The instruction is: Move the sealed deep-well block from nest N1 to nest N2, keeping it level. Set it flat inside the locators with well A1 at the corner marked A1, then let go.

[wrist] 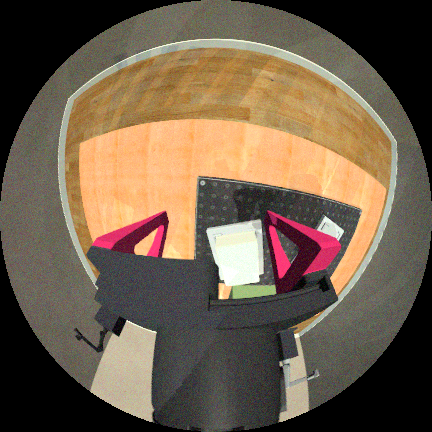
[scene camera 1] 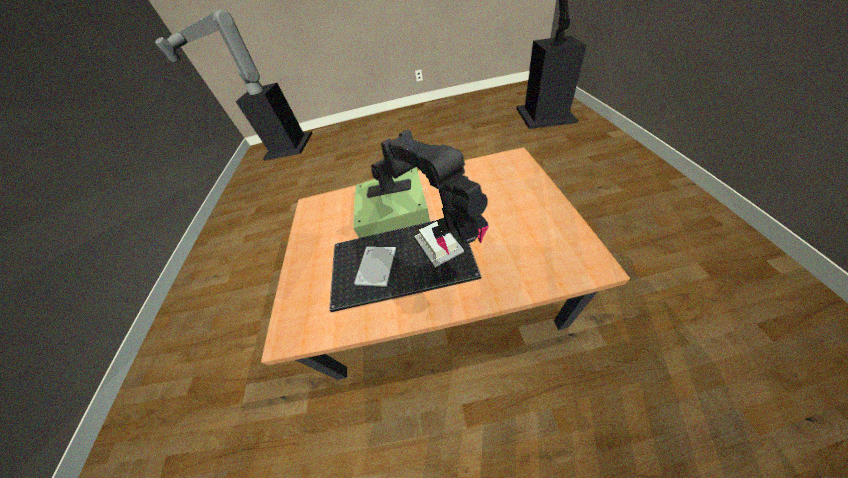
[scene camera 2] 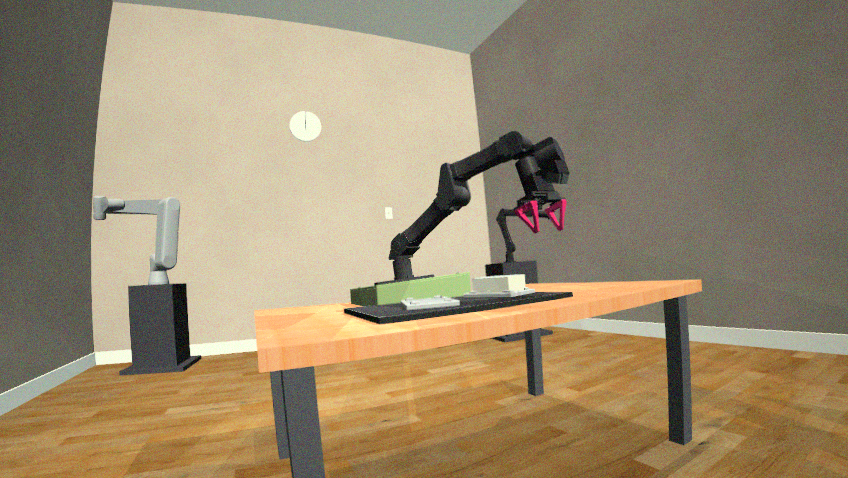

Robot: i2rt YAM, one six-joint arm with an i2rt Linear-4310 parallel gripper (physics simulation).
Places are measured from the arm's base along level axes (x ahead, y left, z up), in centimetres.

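Pixels of known places: gripper, fingertip midpoint: (wrist: 216, 215) (scene camera 1: 464, 247) (scene camera 2: 549, 231); arm's base at its link origin: (scene camera 1: 389, 189).
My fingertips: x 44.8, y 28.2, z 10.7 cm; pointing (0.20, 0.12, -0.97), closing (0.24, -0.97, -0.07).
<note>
For each thing: its top centre in the pictures, then the offset to it from my fingertips.
- sealed deep-well block at its top centre: (wrist: 239, 266) (scene camera 2: 497, 276) (scene camera 1: 436, 235) dz -10.7, dx -14.8, dy -8.3 cm
- grey nest at its top centre: (scene camera 2: 427, 298) (wrist: 321, 248) (scene camera 1: 375, 263) dz -14.3, dx -7.7, dy -31.7 cm
The sealed deep-well block (scene camera 1: 426, 235) (scene camera 2: 498, 283) (wrist: 239, 262), white on top with cream sides, sits in a light grey nest (scene camera 2: 492, 293) (wrist: 214, 241) on the black perforated board. The other grey nest (scene camera 1: 375, 266) (scene camera 2: 430, 303) (wrist: 330, 227) is empty, left of it in scene camera 1. The nest labels and the A1 marks are not readable. My gripper (scene camera 1: 463, 246) (scene camera 2: 548, 230) (wrist: 216, 215) is open and empty, high above the table. In the wrist view the block shows between the fingers, nearer the right one. In scene camera 1 a finger partly hides the block.
The black board (scene camera 1: 347, 296) (scene camera 2: 368, 312) (wrist: 220, 200) lies on the wooden table (scene camera 1: 546, 237) (scene camera 2: 623, 296) (wrist: 135, 170). A green base box (scene camera 1: 385, 222) (scene camera 2: 421, 289) (wrist: 252, 291) under the arm stands behind the board. Two other arms on dark pedestals stand away from the table.
</note>
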